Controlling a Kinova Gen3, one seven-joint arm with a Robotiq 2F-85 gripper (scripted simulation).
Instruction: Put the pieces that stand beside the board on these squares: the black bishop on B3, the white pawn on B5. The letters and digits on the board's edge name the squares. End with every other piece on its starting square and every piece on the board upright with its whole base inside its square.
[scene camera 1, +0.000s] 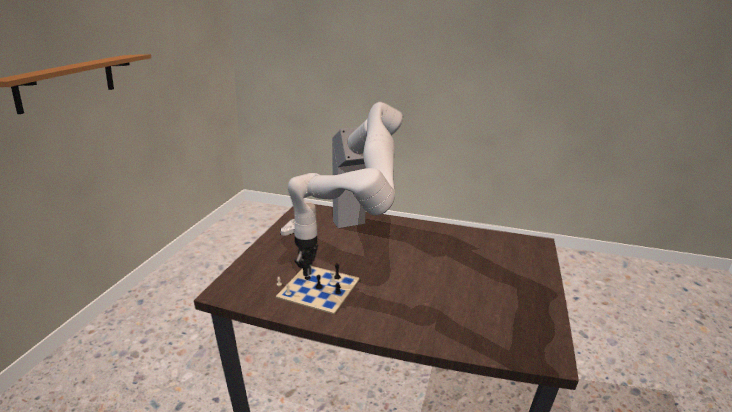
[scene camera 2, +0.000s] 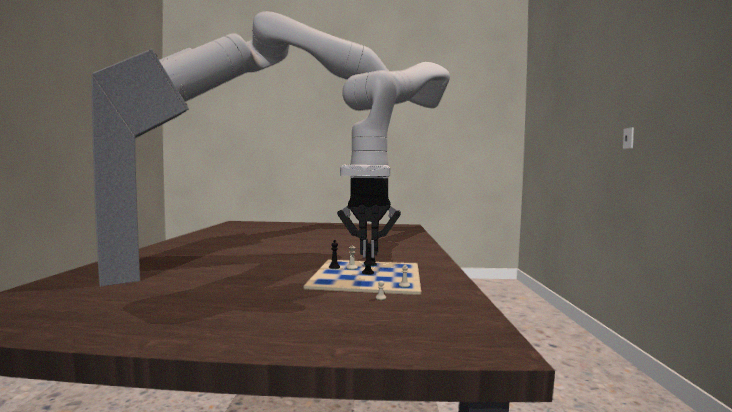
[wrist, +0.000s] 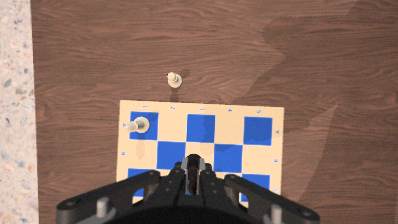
Labels:
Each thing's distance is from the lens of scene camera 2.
my gripper (scene camera 2: 369, 257): 0.74 m
chessboard (scene camera 2: 342, 279): 0.74 m

